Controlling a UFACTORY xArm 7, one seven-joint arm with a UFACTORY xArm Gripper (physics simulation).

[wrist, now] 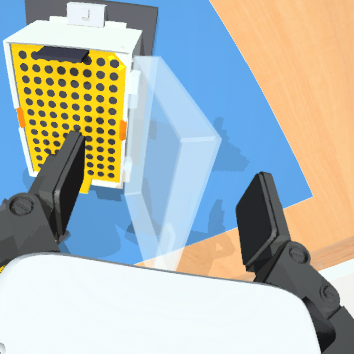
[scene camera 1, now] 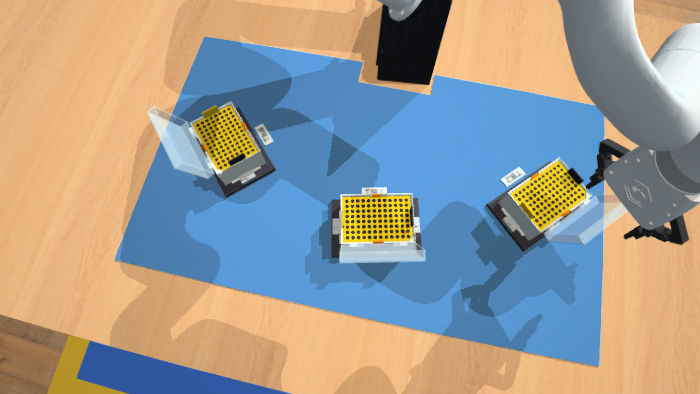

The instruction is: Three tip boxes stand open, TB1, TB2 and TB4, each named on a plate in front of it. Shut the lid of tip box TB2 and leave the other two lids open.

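Places are measured from the arm's base along level axes (x ahead, y left, z up), in millimetres.
Where they show: gripper, fingertip midpoint: [wrist: 167,172] [scene camera 1: 611,208].
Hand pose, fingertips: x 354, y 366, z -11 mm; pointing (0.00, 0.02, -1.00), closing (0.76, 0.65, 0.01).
Each offset is from my fingertips to the centre of the thing. "*": to the spot under its first point. Level surfaces: height alone.
Tip box TB2 {34 mm back, 69 mm right, 61 mm down} [scene camera 1: 550,195] [wrist: 75,97], with a yellow perforated top, stands at the mat's right behind its name plate {* 81 mm back, 118 mm right, 124 mm down} [scene camera 1: 512,176]. Its clear lid {14 mm ahead, 22 mm right, 21 mm down} [scene camera 1: 585,222] [wrist: 197,165] stands open, leaning outward on the side away from the plate. My gripper [scene camera 1: 610,210] [wrist: 167,172] is open at TB2's right end. In the wrist view one finger overlaps the box's near end and the lid shows between the fingers; whether they touch cannot be told. TB1 {67 mm ahead, 350 mm right, 61 mm down} [scene camera 1: 377,218] stands at the middle with its lid [scene camera 1: 382,253] open. TB4 {26 mm back, 644 mm right, 61 mm down} [scene camera 1: 225,137] stands at the left, its lid {* 22 mm ahead, 695 mm right, 33 mm down} [scene camera 1: 182,147] open.
The boxes stand on a blue mat {126 mm down} [scene camera 1: 300,280] on a wooden table {129 mm down} [scene camera 1: 60,200]. A black block [scene camera 1: 410,50] stands at the mat's back notch. The grey-white arm [scene camera 1: 615,75] hangs over the back right. Shadows cross the mat.
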